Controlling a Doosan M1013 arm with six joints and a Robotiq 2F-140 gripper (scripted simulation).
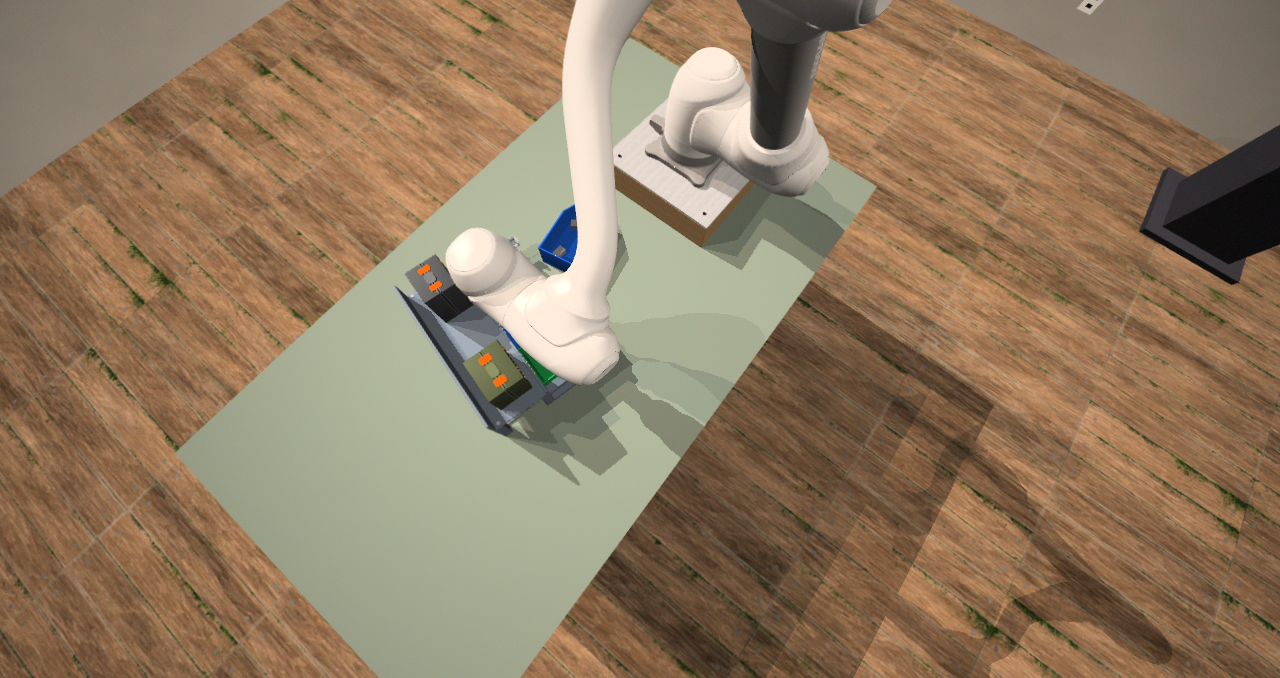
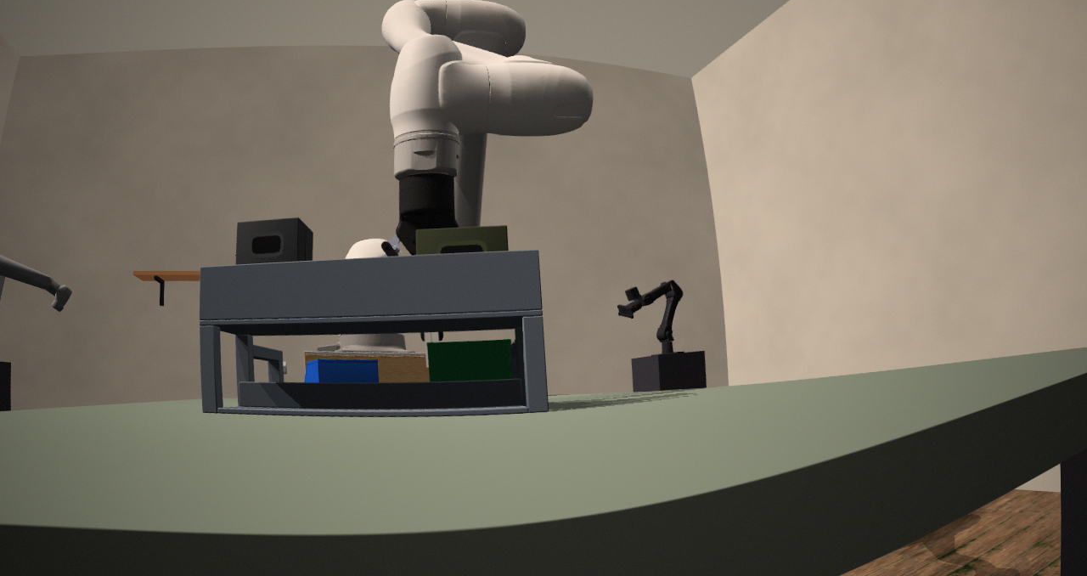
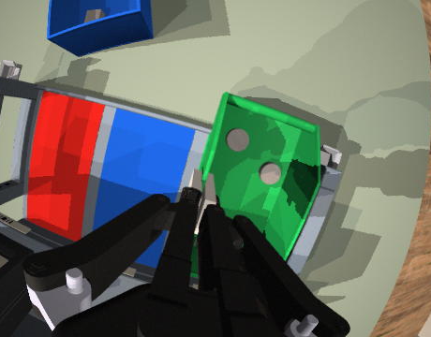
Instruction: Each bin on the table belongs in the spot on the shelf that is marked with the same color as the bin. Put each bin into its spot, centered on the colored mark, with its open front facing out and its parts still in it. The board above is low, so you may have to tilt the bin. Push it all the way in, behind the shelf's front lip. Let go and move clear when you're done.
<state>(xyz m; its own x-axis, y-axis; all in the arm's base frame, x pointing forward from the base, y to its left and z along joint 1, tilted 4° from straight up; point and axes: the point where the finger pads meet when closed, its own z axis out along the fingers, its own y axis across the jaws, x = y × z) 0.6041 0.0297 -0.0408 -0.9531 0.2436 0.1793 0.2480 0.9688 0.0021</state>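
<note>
My hand is 50 mm to the right of the green bin and 40 mm above it. The rest, counted from my hand: black box (210 mm to the right, 80 mm ahead, 70 mm above); then olive box (150 mm ahead, 60 mm above, 10 mm to the left); then blue bin (240 mm behind, 120 mm to the right, 50 mm below).
</note>
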